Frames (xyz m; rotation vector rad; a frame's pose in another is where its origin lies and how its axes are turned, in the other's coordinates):
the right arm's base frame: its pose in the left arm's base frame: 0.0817 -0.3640 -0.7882 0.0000 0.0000 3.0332
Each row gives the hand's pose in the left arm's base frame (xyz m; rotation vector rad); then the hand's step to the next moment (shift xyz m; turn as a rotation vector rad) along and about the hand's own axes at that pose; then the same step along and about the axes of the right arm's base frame.
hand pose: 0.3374 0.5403 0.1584 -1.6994 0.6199 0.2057
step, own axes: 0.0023 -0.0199 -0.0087 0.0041 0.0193 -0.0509
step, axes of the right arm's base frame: -0.0110 0.0058 0.0180 0.0107 0.0531 -0.0066
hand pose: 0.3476 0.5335 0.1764 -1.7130 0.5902 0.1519
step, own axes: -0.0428 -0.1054 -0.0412 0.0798 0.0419 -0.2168
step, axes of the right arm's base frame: -0.0044 0.0138 0.1201 -0.0276 0.2324 -0.0186
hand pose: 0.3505 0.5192 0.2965 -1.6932 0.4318 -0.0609
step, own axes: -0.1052 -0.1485 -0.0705 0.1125 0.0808 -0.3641
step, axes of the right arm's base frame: 0.0783 0.0263 0.1768 -0.0234 0.3871 -0.0369
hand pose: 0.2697 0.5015 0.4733 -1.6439 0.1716 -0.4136
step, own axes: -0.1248 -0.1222 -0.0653 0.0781 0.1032 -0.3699
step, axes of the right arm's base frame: 0.1537 0.0188 0.1039 0.0078 0.3865 -0.0643
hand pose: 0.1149 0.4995 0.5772 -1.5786 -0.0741 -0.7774
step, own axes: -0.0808 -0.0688 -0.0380 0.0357 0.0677 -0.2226
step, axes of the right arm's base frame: 0.1116 0.0021 0.0161 0.0110 0.2299 -0.0493
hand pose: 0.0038 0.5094 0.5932 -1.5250 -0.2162 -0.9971
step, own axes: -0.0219 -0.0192 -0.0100 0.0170 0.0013 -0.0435
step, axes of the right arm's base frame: 0.0307 -0.0013 -0.0022 0.0036 0.0462 0.0058
